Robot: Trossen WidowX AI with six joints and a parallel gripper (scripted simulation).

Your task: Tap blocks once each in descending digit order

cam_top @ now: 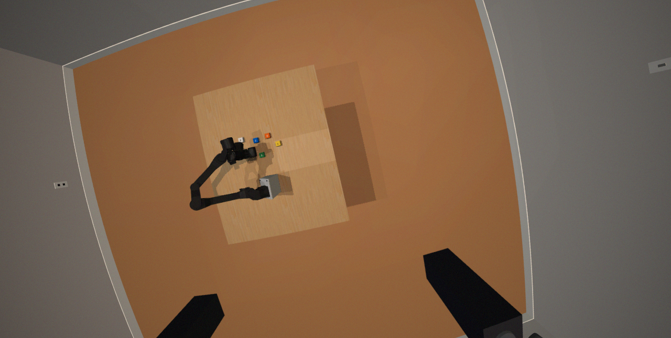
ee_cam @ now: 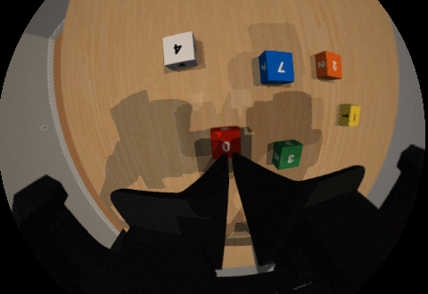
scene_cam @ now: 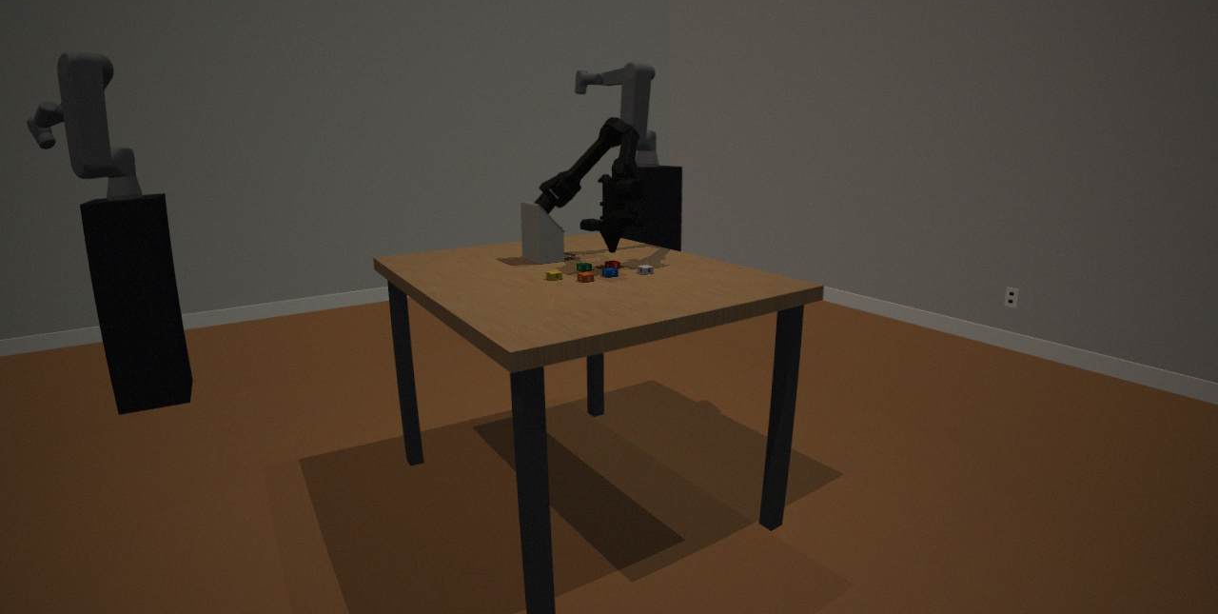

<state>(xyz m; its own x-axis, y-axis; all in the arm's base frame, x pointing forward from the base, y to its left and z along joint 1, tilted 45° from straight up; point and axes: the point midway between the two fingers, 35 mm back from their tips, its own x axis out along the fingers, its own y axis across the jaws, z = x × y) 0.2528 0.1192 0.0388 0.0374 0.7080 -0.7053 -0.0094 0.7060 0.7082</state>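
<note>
My gripper tip is 4 cm above the red block. Round my gripper tip: blue block (8 cm ahead, 6 cm to the right, 4 cm below); then white block (11 cm ahead, 4 cm to the left, 4 cm below); then green block (8 cm to the right, 4 cm below, 2 cm behind).
</note>
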